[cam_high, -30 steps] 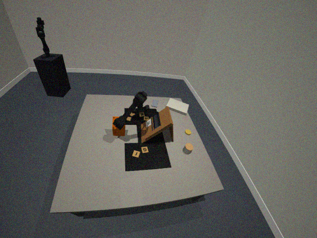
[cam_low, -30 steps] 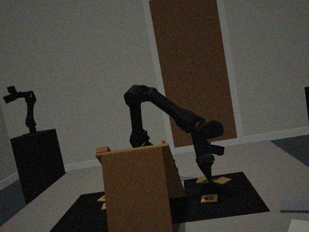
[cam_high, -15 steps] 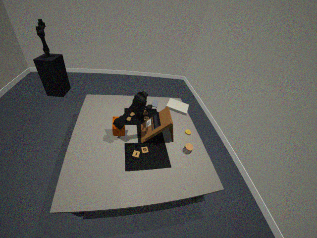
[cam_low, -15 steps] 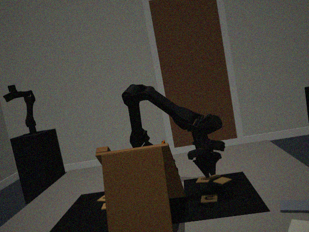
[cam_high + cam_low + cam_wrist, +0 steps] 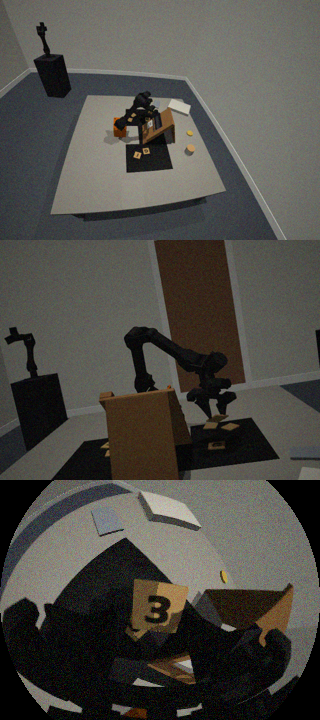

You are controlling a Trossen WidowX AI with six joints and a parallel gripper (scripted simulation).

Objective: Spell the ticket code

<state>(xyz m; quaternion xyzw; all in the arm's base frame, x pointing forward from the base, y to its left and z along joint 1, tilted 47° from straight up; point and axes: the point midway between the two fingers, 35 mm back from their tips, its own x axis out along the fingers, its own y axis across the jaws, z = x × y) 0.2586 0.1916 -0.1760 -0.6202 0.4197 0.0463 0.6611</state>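
Now: gripper tip 1 cm past the white ticket, 16 cm to the left of it and 3 cm above it. Round my gripper tip: white box (39 cm ahead, 26 cm to the left, 9 cm below); black mat (8 cm behind, 24 cm to the right, 11 cm below); grey-blue card (9 cm ahead, 28 cm to the left, 11 cm below).
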